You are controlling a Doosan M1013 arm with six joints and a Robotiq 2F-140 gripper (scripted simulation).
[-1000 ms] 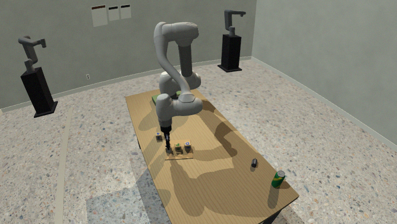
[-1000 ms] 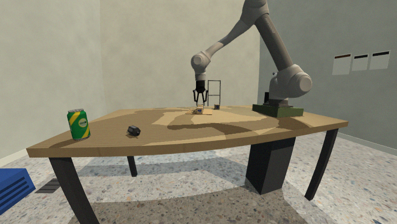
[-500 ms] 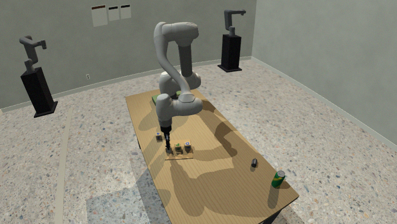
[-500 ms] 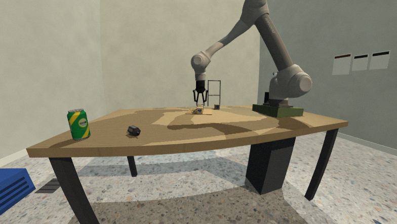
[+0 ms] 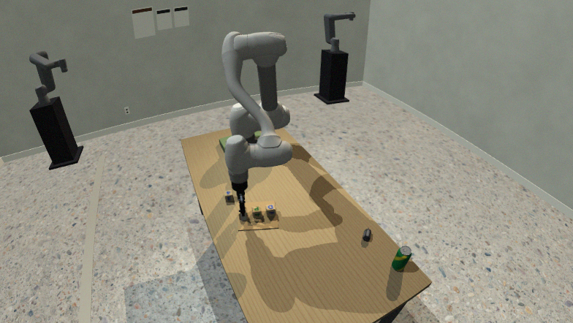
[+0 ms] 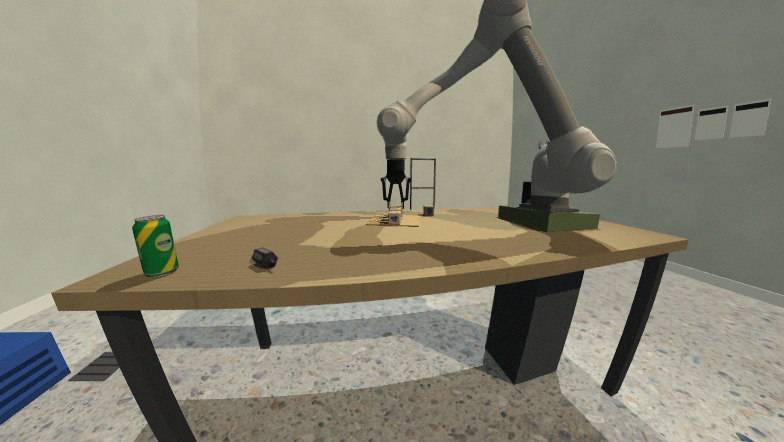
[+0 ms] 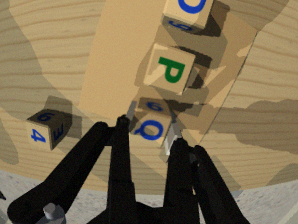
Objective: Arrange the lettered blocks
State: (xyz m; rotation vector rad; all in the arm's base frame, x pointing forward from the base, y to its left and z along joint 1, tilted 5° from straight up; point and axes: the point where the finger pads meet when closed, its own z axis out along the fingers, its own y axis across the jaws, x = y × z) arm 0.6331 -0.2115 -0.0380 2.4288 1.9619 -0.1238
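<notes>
My gripper is now 10 mm above the blue-lettered block. Also, from my hand: D block: 140 mm to the left, 30 mm ahead, 10 mm below; tan mat: 70 mm to the left, 30 mm below, 20 mm ahead; black object: 510 mm to the left, 370 mm ahead, 20 mm below.
</notes>
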